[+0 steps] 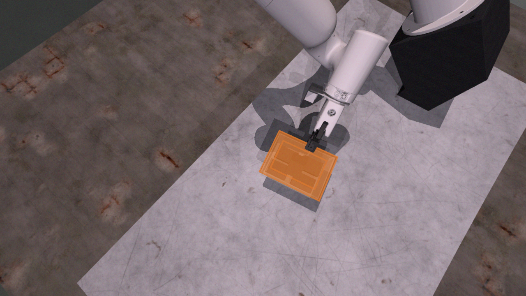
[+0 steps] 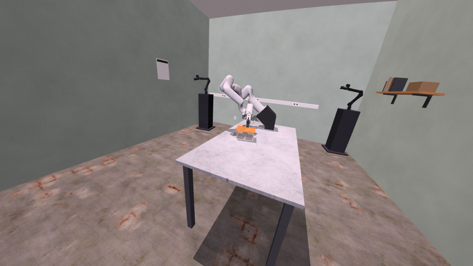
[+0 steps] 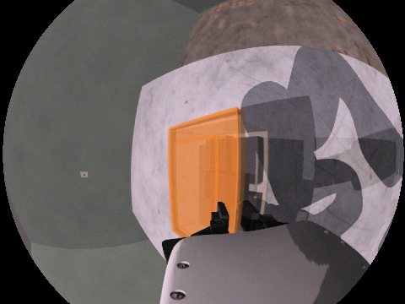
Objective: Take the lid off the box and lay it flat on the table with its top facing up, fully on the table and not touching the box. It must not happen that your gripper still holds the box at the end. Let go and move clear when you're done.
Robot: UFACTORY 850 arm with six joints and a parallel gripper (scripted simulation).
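My gripper is now 80 mm short of the orange lid and 10 mm above it. Round my hand: box 80 mm ahead, 70 mm below.
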